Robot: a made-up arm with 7 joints.
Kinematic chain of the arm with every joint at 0, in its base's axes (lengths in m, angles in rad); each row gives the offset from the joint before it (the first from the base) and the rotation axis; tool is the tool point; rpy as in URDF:
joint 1: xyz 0 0 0 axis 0.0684 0.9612 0.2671
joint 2: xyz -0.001 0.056 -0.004 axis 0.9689 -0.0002 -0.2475
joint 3: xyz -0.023 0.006 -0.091 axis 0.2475 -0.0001 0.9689
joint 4: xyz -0.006 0 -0.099 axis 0.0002 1 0
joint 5: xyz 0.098 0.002 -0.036 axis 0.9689 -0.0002 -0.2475
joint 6: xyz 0.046 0 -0.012 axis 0.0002 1 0
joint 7: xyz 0.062 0 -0.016 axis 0.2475 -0.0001 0.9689
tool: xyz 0 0 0 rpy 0 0.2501 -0.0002
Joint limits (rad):
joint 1: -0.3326..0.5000
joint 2: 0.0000..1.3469
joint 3: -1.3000..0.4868
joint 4: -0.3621..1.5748
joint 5: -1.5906..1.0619
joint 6: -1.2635..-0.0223
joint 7: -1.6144..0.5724
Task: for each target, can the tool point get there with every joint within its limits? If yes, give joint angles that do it. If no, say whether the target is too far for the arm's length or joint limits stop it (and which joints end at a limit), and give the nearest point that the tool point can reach.
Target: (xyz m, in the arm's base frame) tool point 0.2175 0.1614 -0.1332
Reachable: yes | joints -0.1263 0.6606 0.0834 -0.1787 -0.0975 -0.2526 -0.4026
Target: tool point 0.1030 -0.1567 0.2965
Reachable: no: joint limits stop it (at a limit: joint 1, joint 2, joint 3, joint 4) | nearest point 0.1519 0.1528 0.0890 | short by 0.376 m
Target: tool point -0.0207 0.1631 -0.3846
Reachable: yes | joints 0.1211 0.2623 -0.0525 1.0891 -0.2646 -0.2956 -0.9363
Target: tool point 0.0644 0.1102 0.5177
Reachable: no: too far | nearest point 0.1475 0.1928 0.1150 | short by 0.419 m
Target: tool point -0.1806 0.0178 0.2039
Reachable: no: joint limits stop it (at a limit: joint 1, joint 2, joint 3, joint 4, joint 6) | nearest point -0.0534 -0.1121 -0.0888 | short by 0.345 m
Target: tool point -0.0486 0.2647 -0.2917
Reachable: yes | joints 0.3487 0.7607 -0.5913 0.9483 -0.9417 -1.0461 0.0733
